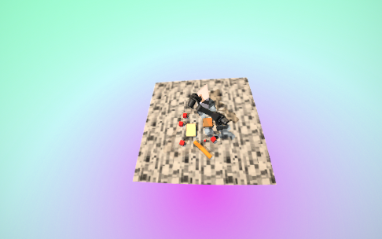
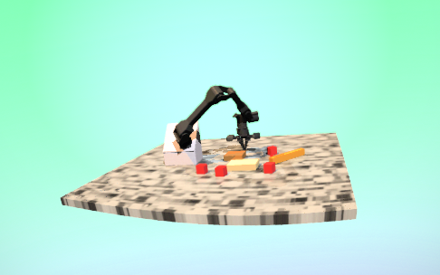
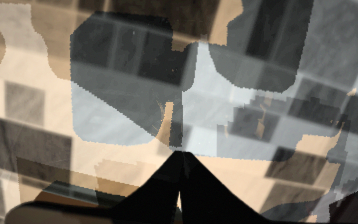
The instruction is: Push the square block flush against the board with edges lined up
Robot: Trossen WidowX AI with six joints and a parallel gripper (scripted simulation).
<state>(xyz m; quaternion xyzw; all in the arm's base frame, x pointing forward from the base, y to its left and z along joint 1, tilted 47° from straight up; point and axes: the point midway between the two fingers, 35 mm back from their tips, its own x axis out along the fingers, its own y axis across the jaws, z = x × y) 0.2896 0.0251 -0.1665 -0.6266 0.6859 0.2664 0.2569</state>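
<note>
Now: the orange square block 10 cm to the right of my gripper tip, 5 cm behind it and 1 cm above it. Round my gripper tip: pale yellow flat slab 29 cm to the right, 1 cm ahead, 1 cm above; long orange board 24 cm ahead, 20 cm to the right, 1 cm above.
</note>
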